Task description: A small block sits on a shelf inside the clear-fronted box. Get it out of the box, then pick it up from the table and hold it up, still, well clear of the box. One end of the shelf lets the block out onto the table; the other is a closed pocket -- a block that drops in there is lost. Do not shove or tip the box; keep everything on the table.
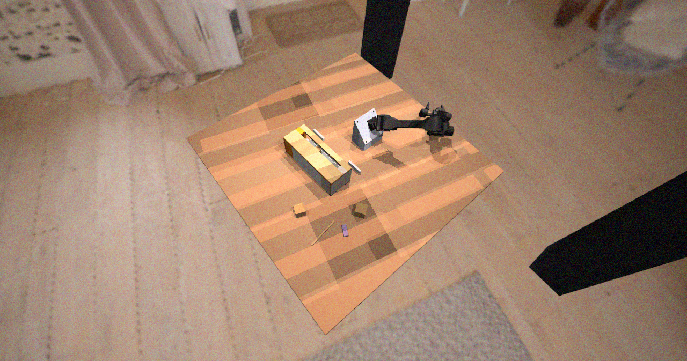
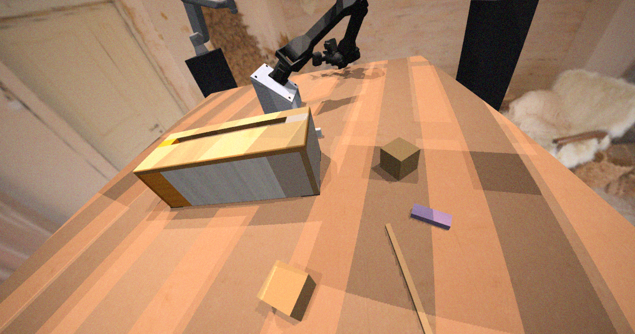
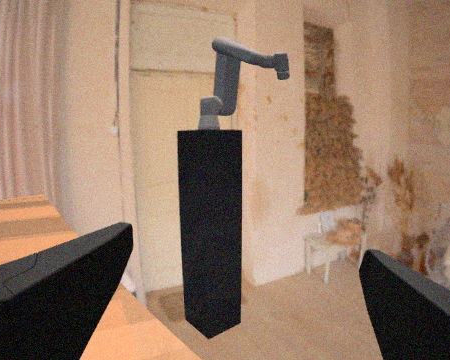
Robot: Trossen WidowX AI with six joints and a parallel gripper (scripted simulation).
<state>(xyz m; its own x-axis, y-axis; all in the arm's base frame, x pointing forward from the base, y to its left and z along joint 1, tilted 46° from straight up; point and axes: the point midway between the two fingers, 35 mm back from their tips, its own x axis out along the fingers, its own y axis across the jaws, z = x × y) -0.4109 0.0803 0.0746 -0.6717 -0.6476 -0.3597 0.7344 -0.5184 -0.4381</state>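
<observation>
My gripper tip is 77 cm short of the long box, 11 cm to the left of it and 4 cm above it. The rest, counted from my gripper tip: thin stick (101 cm ahead, 23 cm to the left, 10 cm below); purple slab (92 cm ahead, 29 cm to the left, 10 cm below).
</observation>
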